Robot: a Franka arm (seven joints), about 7 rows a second.
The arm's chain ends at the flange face. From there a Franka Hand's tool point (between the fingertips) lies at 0.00 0.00 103.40 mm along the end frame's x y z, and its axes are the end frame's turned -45 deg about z.
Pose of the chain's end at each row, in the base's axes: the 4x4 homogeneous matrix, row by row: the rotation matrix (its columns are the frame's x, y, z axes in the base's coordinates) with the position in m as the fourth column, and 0 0 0 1 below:
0.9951 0.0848 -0.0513 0.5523; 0.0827 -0.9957 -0.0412 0.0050; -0.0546 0.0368 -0.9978 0.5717; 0 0 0 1
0.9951 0.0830 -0.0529 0.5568; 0.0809 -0.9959 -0.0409 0.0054; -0.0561 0.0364 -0.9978 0.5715; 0 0 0 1
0.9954 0.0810 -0.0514 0.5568; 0.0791 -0.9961 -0.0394 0.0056; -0.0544 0.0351 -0.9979 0.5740; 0 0 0 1
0.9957 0.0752 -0.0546 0.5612; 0.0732 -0.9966 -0.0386 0.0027; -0.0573 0.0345 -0.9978 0.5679; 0 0 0 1
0.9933 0.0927 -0.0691 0.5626; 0.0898 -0.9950 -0.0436 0.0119; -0.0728 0.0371 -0.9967 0.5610; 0 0 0 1
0.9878 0.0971 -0.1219 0.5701; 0.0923 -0.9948 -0.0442 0.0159; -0.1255 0.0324 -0.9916 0.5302; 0 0 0 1
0.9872 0.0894 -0.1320 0.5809; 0.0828 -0.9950 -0.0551 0.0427; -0.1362 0.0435 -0.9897 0.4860; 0 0 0 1
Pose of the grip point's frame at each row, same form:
0.6437 0.7636 -0.0513 0.5470; 0.7625 -0.6456 -0.0412 0.0007; -0.0646 -0.0126 -0.9978 0.4685; 0 0 0 1
0.6450 0.7623 -0.0529 0.5513; 0.7614 -0.6470 -0.0409 0.0012; -0.0654 -0.0139 -0.9978 0.4683; 0 0 0 1
0.6466 0.7611 -0.0514 0.5515; 0.7603 -0.6484 -0.0394 0.0015; -0.0633 -0.0136 -0.9979 0.4708; 0 0 0 1
0.6509 0.7572 -0.0546 0.5556; 0.7565 -0.6529 -0.0386 -0.0013; -0.0649 -0.0161 -0.9978 0.4647; 0 0 0 1
0.6368 0.7679 -0.0691 0.5555; 0.7671 -0.6401 -0.0436 0.0074; -0.0777 -0.0252 -0.9967 0.4579; 0 0 0 1
0.6298 0.7671 -0.1219 0.5575; 0.7687 -0.6382 -0.0442 0.0113; -0.1117 -0.0658 -0.9916 0.4277; 0 0 0 1
0.6348 0.7613 -0.1320 0.5673; 0.7621 -0.6450 -0.0551 0.0370; -0.1271 -0.0655 -0.9897 0.3837; 0 0 0 1

